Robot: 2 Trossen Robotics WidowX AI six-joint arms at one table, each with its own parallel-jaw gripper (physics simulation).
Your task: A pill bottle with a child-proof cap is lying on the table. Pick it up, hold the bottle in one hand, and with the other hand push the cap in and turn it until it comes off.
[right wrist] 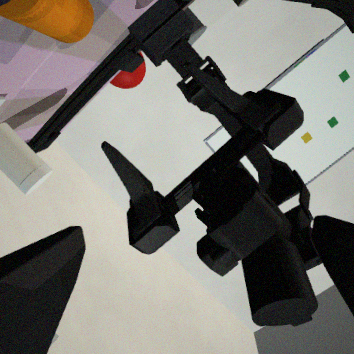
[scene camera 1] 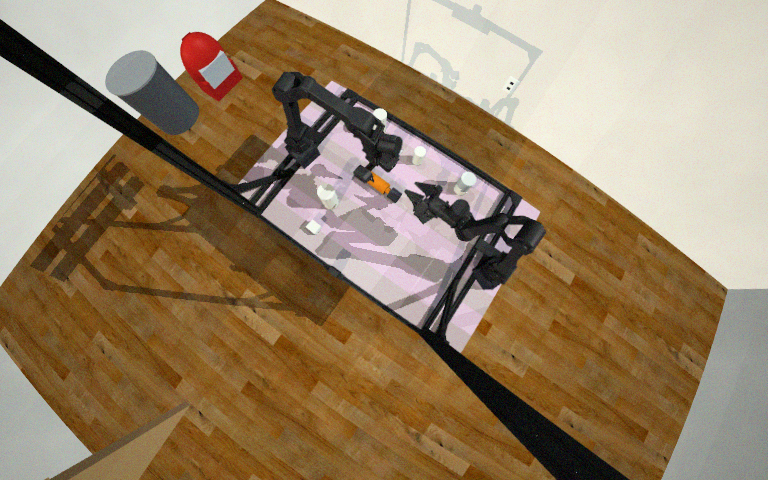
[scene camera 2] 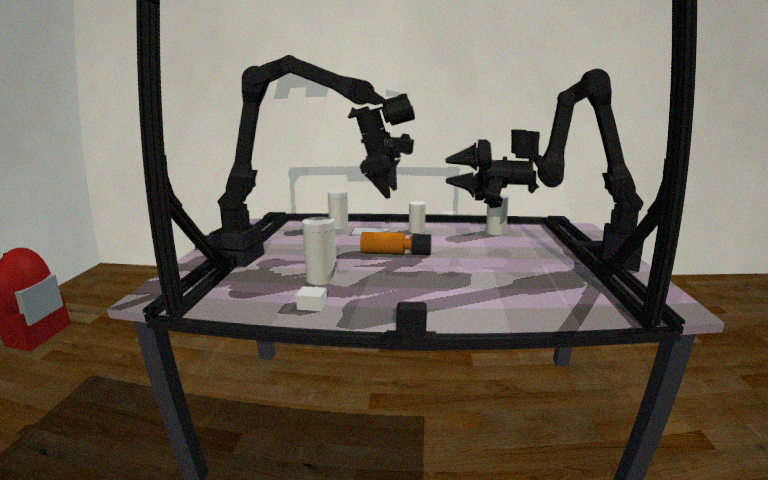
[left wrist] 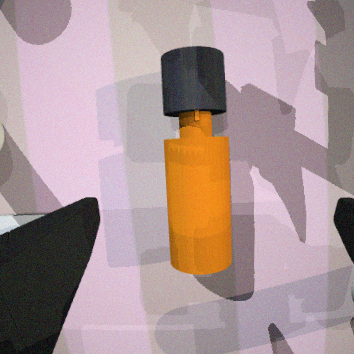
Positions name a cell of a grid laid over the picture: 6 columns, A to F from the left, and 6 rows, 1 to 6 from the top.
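You'd find an orange pill bottle (scene camera 2: C4) here, and I can see the orange pill bottle in the wrist views as well, the orange pill bottle (right wrist: B1) and the orange pill bottle (left wrist: D4). There's a dark cap (left wrist: D2) too. My right gripper (scene camera 2: D3) shows in the right wrist view as my right gripper (right wrist: D4) and in scene camera 1 as my right gripper (scene camera 1: D3). As for my left gripper (scene camera 2: D3), the right wrist view shows my left gripper (right wrist: C2), scene camera 1 shows my left gripper (scene camera 1: C3), and the left wrist view shows my left gripper (left wrist: D4).
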